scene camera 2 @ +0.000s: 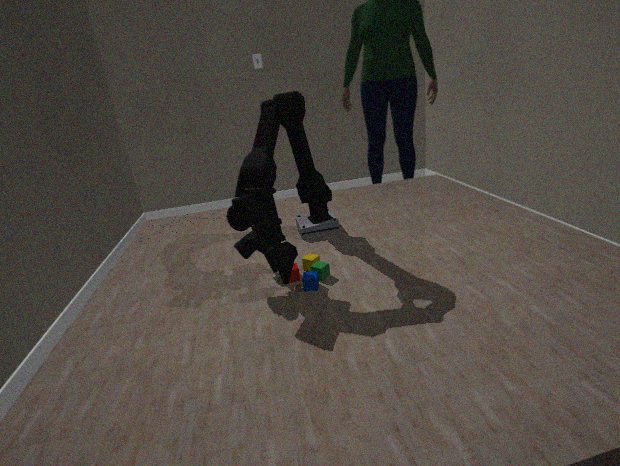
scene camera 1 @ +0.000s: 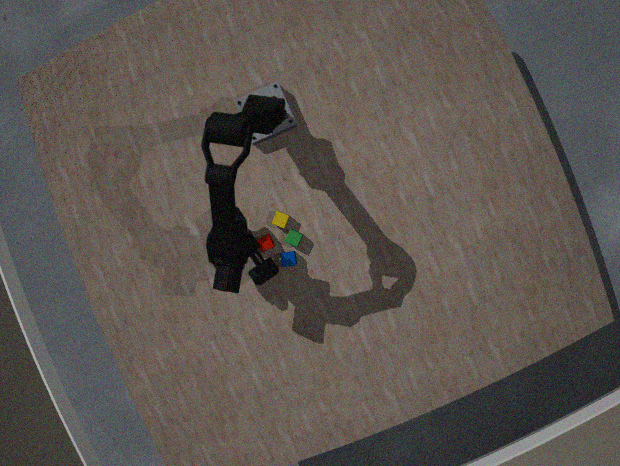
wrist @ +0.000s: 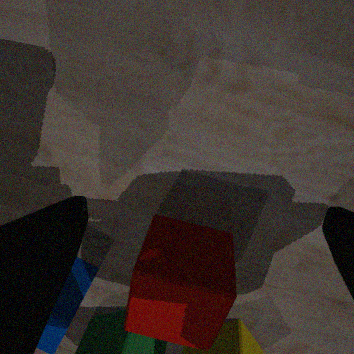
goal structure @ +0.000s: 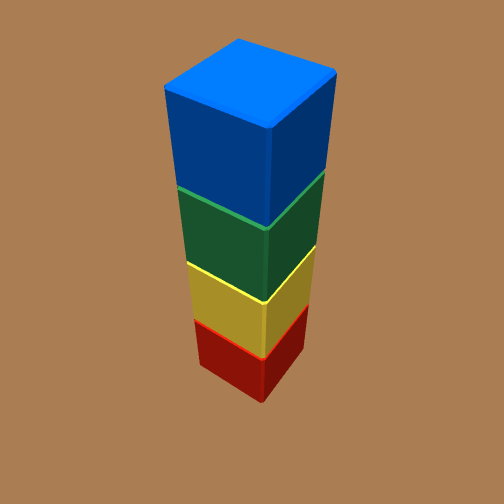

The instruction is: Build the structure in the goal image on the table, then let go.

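Note:
A red cube (scene camera 1: pixel 265 242) (scene camera 2: pixel 294 273) (wrist: pixel 182 280) sits on the table, partly hidden by a finger in the second scene view. A green cube (scene camera 1: pixel 293 238) (scene camera 2: pixel 320 270) (wrist: pixel 140 344) and a yellow cube (scene camera 1: pixel 280 219) (scene camera 2: pixel 311 260) (wrist: pixel 251 342) stand close by, cut off at the wrist view's lower edge. A blue cube (scene camera 1: pixel 288 259) (scene camera 2: pixel 310 281) (wrist: pixel 70 300) is partly hidden by the left finger in the wrist view. The cubes are separate, none stacked. My gripper (scene camera 2: pixel 287 278) (wrist: pixel 208 213) is open and low beside the red cube, which shows between its fingers in the wrist view.
The arm's grey base plate (scene camera 1: pixel 264 136) (scene camera 2: pixel 317 226) is bolted to the wood-patterned table (scene camera 1: pixel 451 225) (scene camera 2: pixel 200 375). The arm's dark shadow falls around the cubes. A standing person (scene camera 2: pixel 388 45) in a green top is in the background near the walls.

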